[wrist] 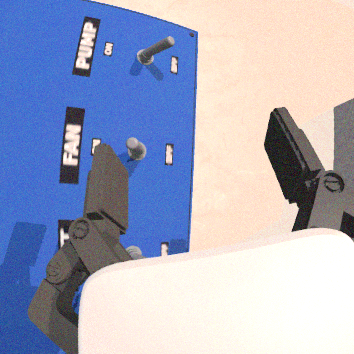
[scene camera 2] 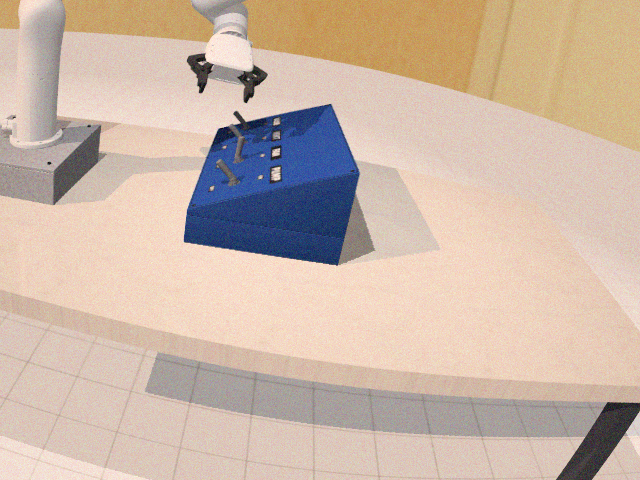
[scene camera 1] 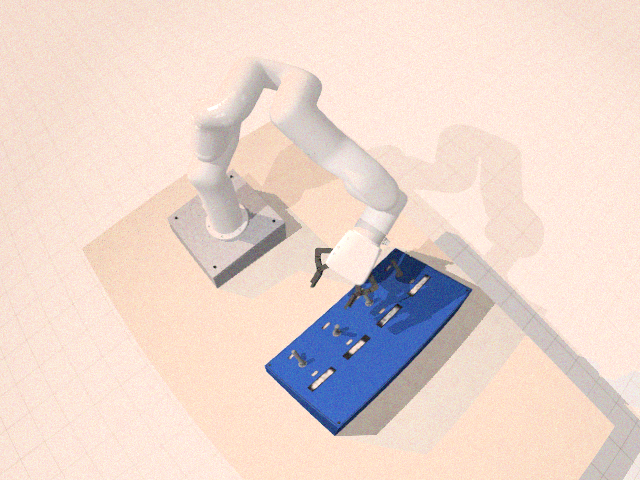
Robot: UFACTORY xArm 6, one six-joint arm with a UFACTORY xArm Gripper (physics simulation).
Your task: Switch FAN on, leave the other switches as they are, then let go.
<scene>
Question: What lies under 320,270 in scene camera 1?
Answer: The gripper.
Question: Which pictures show the gripper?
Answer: The wrist view, scene camera 2 and scene camera 1: all of them.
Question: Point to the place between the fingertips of the gripper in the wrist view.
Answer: At 191,141
</scene>
